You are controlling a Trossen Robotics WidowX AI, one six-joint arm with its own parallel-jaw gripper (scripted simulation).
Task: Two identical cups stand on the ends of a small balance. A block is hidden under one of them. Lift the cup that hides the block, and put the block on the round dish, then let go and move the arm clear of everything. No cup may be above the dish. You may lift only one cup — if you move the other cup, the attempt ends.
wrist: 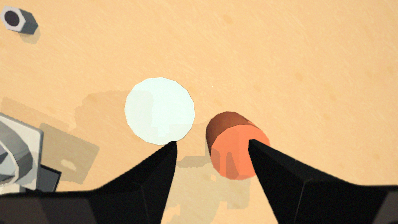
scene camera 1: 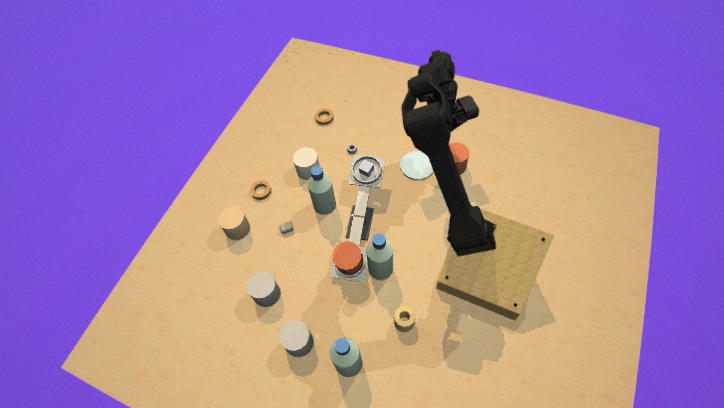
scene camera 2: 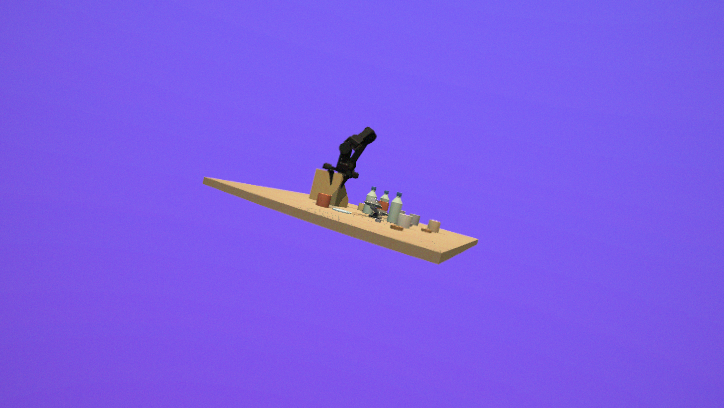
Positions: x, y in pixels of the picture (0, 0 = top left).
Labels:
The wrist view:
my gripper: 212, 145
orange cup: 228, 133
pale round dish: 158, 110

